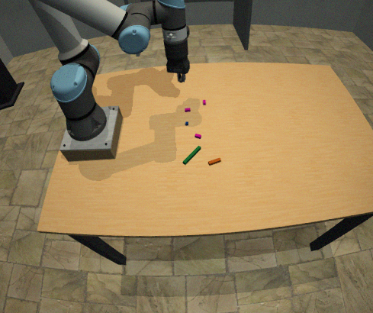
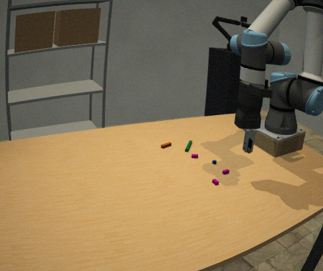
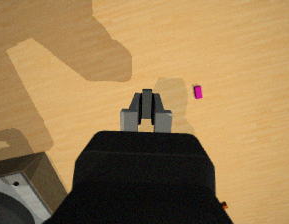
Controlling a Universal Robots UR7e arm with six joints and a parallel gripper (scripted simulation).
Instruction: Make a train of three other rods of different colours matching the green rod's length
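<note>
My gripper is now 14 cm to the left of the blue rod, 11 cm above it and 1 cm past it. Also, from my hand: grey rod (1 cm below); then orange rod (32 cm to the right, 11 cm below, 5 cm ahead); then green rod (28 cm to the right, 11 cm below, 2 cm behind).
</note>
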